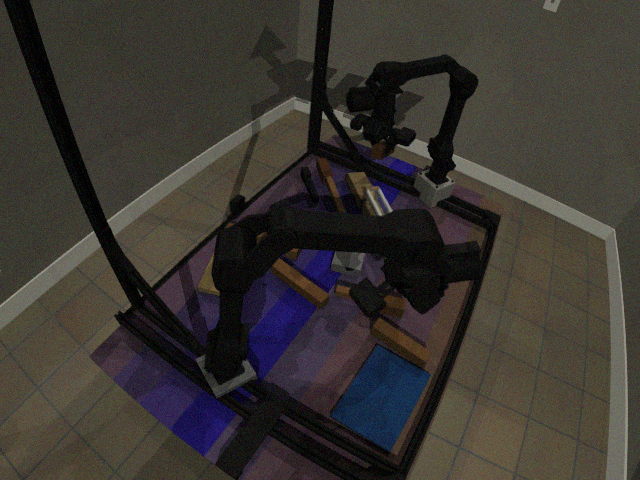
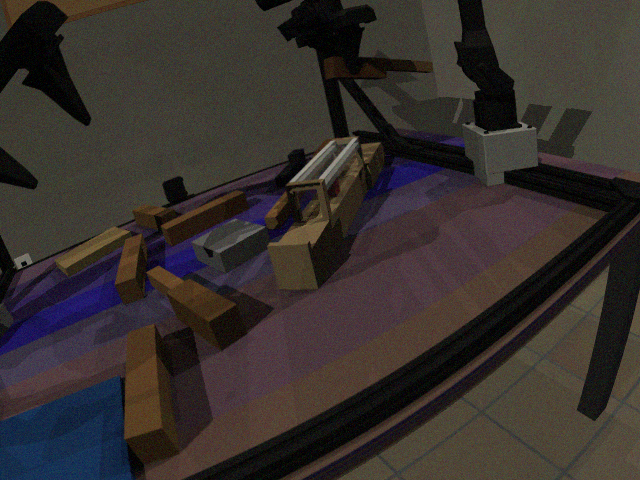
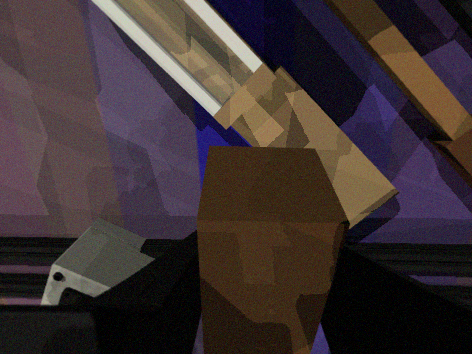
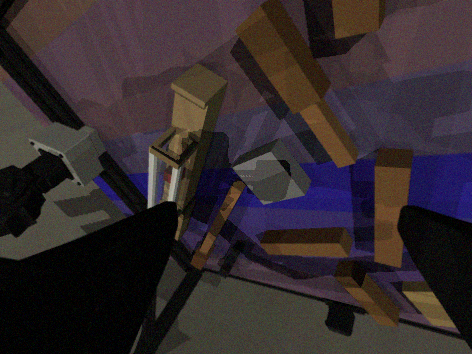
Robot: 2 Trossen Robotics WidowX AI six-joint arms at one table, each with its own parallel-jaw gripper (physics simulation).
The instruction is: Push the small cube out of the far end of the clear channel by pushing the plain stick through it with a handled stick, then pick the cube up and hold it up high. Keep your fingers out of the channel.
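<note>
The clear channel (image 1: 378,200) (image 2: 329,163) (image 3: 164,67) (image 4: 153,182) lies on a long tan wooden base (image 2: 299,257) (image 3: 340,165) at the back of the table. The small red cube (image 2: 334,189) (image 4: 168,174) sits inside the channel. A thin brown stick (image 1: 330,181) (image 2: 279,212) (image 4: 217,221) lies beside the channel; I cannot tell whether it is the plain stick. My left gripper (image 1: 381,139) (image 2: 332,38) (image 3: 256,241) is shut on the handled stick (image 1: 381,150) (image 2: 370,67) (image 3: 270,211), high above the channel's far end. My right gripper (image 1: 369,296) is open and empty, low over the middle of the table.
A grey block (image 1: 348,262) (image 2: 230,243) (image 4: 270,175) lies near the channel. Several loose wooden blocks (image 2: 204,216) (image 2: 201,310) (image 2: 147,390) (image 4: 291,56) are scattered about. A blue mat (image 1: 385,395) lies at the front. A black frame post (image 1: 320,71) stands at the back corner.
</note>
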